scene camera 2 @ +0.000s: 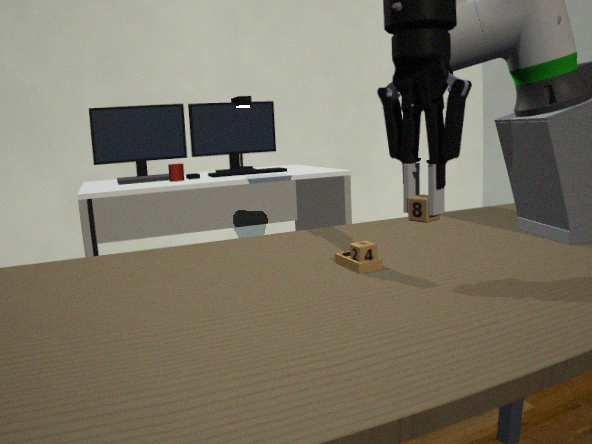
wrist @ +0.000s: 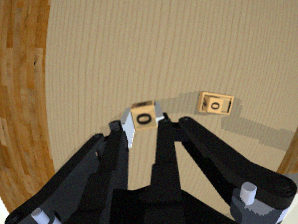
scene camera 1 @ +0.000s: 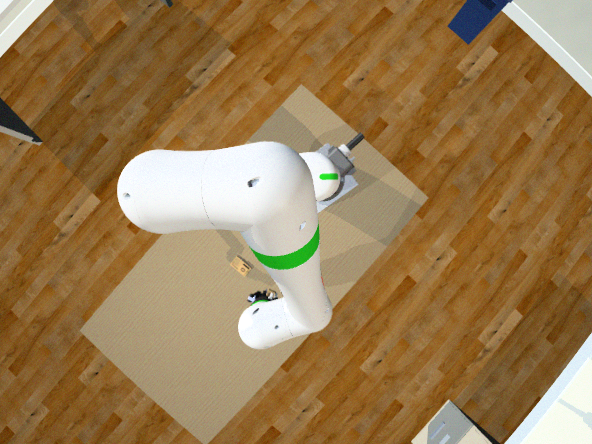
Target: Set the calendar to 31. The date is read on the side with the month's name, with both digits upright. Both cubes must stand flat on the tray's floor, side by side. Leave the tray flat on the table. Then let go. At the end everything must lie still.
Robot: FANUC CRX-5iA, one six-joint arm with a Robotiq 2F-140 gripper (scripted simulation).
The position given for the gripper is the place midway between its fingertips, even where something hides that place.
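Observation:
Scene camera 2 shows the gripper [scene camera 2: 423, 212]; the gripper is also visible in the wrist view [wrist: 144, 113].

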